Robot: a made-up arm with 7 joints. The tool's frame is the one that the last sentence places. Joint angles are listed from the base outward.
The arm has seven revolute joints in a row. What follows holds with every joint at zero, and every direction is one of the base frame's.
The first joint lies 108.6 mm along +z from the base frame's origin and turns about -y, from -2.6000 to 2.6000 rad.
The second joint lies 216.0 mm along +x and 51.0 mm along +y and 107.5 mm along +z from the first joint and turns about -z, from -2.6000 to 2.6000 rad.
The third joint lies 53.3 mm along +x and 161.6 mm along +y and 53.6 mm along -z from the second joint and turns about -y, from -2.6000 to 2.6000 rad.
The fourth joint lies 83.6 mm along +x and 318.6 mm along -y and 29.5 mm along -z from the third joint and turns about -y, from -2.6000 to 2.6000 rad.
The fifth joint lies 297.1 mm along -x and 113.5 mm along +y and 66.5 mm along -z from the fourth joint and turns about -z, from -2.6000 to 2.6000 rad.
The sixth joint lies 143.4 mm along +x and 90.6 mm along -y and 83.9 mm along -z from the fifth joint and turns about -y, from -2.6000 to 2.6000 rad.
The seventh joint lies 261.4 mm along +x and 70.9 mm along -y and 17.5 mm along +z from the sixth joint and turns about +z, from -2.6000 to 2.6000 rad.
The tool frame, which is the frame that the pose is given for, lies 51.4 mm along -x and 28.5 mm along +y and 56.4 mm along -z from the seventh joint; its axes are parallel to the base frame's.
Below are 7 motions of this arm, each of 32 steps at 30 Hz.
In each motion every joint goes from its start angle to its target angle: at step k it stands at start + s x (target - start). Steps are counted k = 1, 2, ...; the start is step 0. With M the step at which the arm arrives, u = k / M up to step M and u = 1 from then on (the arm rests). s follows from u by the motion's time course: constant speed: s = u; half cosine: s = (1 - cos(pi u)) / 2; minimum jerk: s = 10 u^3 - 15 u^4 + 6 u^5.
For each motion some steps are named. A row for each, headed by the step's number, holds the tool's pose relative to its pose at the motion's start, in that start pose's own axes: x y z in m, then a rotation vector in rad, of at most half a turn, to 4 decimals.
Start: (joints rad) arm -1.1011 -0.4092 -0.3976 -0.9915 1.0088 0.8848 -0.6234
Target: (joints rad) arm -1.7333 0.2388 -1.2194 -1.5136 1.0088 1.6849 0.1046
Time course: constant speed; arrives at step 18
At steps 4, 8, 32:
4: 0.0116 0.0756 -0.0057 -0.1999 0.0868 0.4208
8: 0.0092 0.1730 -0.0438 -0.3291 0.2411 0.8712
32: -0.1458 0.3765 -0.2729 -0.2335 0.9334 1.9306

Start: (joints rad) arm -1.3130 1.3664 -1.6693 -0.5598 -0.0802 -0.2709 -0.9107
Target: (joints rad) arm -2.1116 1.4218 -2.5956 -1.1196 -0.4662 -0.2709 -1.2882
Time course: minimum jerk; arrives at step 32
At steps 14, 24, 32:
14: -0.1559 0.0045 -0.0362 -0.2890 0.6074 -0.0639
24: -0.3477 0.0354 0.1426 -0.5471 1.4276 0.1488
32: -0.3625 0.0393 0.2054 -0.5790 1.5831 0.2369

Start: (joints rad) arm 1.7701 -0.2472 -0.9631 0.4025 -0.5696 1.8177 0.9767
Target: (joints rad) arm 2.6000 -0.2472 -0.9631 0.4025 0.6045 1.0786 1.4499
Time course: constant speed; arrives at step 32
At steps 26, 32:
26: 0.0530 -0.1191 0.2594 -0.5035 0.8777 0.5031
32: 0.0507 -0.1013 0.3483 -0.6203 1.0410 0.4331

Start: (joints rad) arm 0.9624 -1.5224 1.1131 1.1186 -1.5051 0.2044 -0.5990
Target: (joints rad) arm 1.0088 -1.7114 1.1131 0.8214 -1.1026 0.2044 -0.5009
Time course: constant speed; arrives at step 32
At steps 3, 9, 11, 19, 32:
3: 0.0099 -0.0096 0.0086 0.0240 -0.0011 -0.0407
9: 0.0269 -0.0300 0.0240 0.0723 -0.0005 -0.1210
11: 0.0317 -0.0371 0.0286 0.0885 0.0005 -0.1475
19: 0.0467 -0.0664 0.0441 0.1534 0.0090 -0.2514
32: 0.0571 -0.1140 0.0595 0.2593 0.0378 -0.4128

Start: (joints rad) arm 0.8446 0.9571 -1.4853 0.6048 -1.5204 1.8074 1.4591
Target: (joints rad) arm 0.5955 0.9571 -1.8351 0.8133 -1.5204 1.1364 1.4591
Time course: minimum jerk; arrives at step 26
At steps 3, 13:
3: -0.0008 0.0009 -0.0021 0.0101 0.0039 -0.0030
13: -0.0347 0.0509 -0.0731 0.3913 0.1352 -0.1340

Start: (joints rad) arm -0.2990 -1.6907 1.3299 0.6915 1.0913 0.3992 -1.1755
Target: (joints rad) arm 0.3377 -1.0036 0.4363 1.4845 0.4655 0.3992 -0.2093
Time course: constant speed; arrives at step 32
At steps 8, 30, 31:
8: -0.1049 0.1192 -0.0161 0.0904 0.0396 0.6135
30: -0.4493 0.2601 0.0085 0.4977 0.0039 2.2409
31: -0.4645 0.2609 0.0119 0.5232 -0.0072 2.3111

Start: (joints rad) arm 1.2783 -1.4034 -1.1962 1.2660 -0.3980 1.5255 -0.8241
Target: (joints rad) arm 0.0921 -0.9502 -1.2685 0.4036 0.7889 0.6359 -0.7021
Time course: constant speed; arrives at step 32
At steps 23, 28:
23: -0.2696 -0.3048 0.0938 -1.3895 0.7344 -1.1402
28: -0.3650 -0.2977 0.1584 -1.5932 1.1111 -1.3273

